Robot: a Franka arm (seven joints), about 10 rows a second.
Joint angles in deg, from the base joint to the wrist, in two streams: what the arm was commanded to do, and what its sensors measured. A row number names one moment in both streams.
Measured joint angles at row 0: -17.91, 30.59, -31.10, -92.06, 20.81, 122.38, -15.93
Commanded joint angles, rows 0 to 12: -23.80, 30.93, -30.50, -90.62, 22.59, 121.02, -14.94; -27.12, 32.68, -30.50, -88.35, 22.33, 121.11, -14.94; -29.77, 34.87, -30.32, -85.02, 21.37, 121.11, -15.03; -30.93, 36.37, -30.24, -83.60, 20.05, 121.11, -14.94; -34.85, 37.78, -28.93, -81.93, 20.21, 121.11, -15.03; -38.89, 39.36, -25.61, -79.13, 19.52, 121.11, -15.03; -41.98, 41.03, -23.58, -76.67, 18.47, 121.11, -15.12; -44.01, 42.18, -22.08, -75.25, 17.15, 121.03, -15.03; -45.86, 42.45, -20.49, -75.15, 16.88, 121.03, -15.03; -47.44, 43.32, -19.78, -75.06, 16.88, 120.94, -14.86; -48.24, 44.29, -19.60, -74.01, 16.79, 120.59, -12.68; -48.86, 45.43, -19.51, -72.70, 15.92, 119.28, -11.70; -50.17, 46.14, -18.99, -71.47, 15.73, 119.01, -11.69
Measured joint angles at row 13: -48.00, 43.93, -20.44, -75.97, 17.41, 121.19, -13.83
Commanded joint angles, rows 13 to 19: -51.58, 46.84, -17.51, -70.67, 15.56, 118.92, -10.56; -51.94, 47.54, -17.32, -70.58, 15.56, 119.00, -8.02; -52.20, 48.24, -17.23, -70.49, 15.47, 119.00, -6.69; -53.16, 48.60, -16.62, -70.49, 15.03, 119.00, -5.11; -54.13, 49.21, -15.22, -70.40, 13.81, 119.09, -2.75; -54.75, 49.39, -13.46, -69.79, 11.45, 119.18, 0.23; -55.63, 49.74, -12.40, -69.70, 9.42, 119.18, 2.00
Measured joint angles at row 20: -53.82, 48.31, -14.72, -72.66, 12.42, 120.41, -1.59
